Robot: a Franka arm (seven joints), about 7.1 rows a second.
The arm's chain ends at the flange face. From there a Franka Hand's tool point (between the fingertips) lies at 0.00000 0.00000 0.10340 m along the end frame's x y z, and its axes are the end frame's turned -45 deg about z.
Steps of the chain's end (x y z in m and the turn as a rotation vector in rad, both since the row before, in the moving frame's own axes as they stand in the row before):
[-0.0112, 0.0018, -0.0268, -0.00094, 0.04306, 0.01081]
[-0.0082, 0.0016, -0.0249, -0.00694, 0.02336, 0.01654]
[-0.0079, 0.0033, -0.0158, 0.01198, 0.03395, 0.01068]
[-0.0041, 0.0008, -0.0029, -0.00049, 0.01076, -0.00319]
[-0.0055, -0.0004, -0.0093, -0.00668, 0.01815, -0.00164]
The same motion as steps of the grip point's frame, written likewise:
[-0.0061, -0.0034, -0.0269, -0.03111, 0.02978, 0.01081]
[-0.0057, -0.0024, -0.0249, -0.02143, 0.01161, 0.01654]
[-0.0046, -0.0016, -0.0159, -0.01554, 0.03248, 0.01068]
[-0.0027, -0.0015, -0.0029, -0.00795, 0.00726, -0.00319]
[-0.0028, -0.0024, -0.0093, -0.01756, 0.00811, -0.00164]

